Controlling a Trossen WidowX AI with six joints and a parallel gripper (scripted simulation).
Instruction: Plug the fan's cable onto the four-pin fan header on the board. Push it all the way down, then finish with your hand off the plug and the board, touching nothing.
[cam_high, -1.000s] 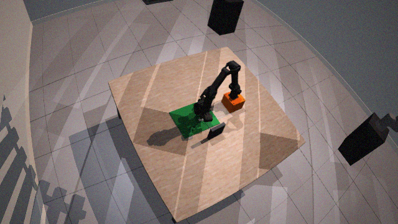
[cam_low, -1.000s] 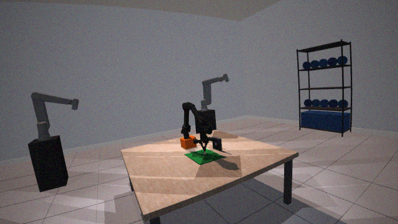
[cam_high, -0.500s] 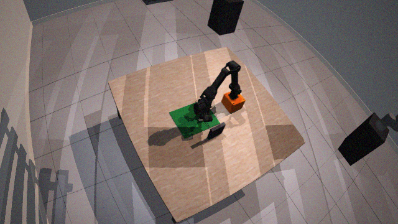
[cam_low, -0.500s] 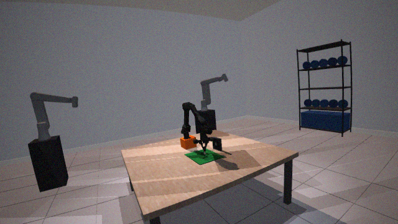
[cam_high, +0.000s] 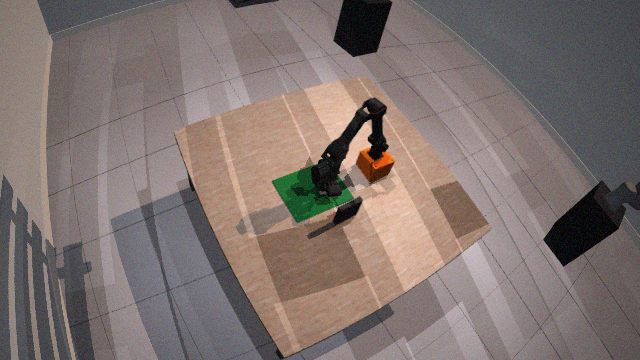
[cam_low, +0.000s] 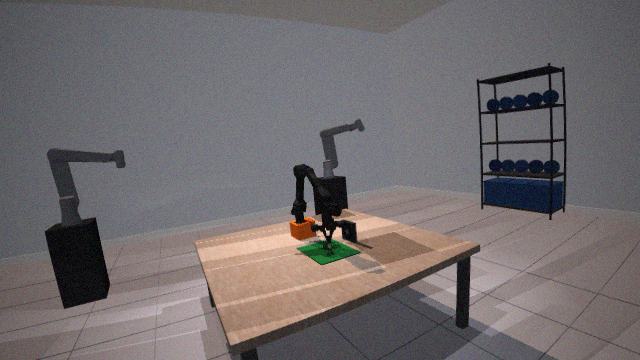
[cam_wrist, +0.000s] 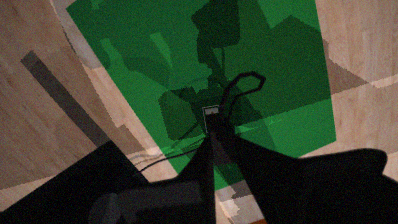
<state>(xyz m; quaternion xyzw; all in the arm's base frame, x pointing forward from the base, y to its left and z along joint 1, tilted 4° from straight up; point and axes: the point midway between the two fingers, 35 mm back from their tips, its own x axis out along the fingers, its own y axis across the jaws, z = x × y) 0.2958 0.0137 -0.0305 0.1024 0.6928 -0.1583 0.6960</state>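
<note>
My gripper tip is now 1 cm short of the dark plug and 1 cm below it. Round my gripper tip: black fan (15 cm to the left, 2 cm above); then green board (4 cm ahead, 4 cm to the right, 5 cm below).
</note>
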